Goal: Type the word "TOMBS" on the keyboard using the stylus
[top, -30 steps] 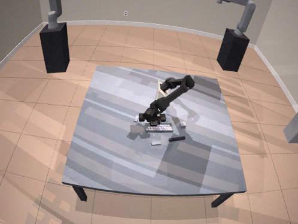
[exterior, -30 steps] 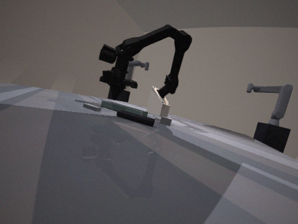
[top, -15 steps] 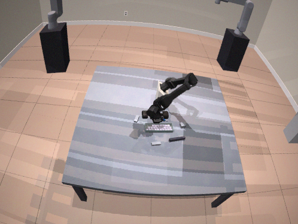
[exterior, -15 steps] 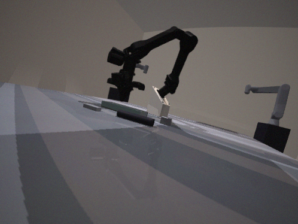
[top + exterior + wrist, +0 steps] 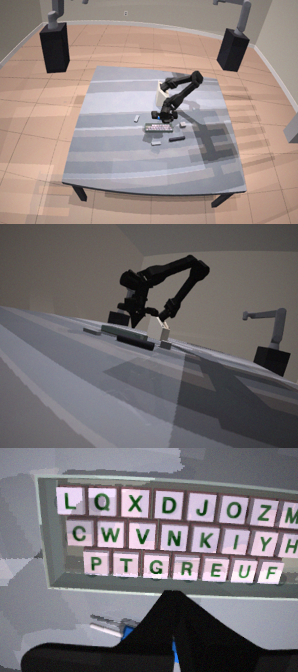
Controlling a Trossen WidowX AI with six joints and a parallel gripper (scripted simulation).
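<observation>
Right now the blue stylus is 6 cm behind my gripper tip, 2 cm to the left of it and 3 cm below it. Also, from my gripper tip: small grey cube (16 cm to the left, 3 cm below); dark bar (13 cm ahead, 9 cm to the left, 3 cm below).
</observation>
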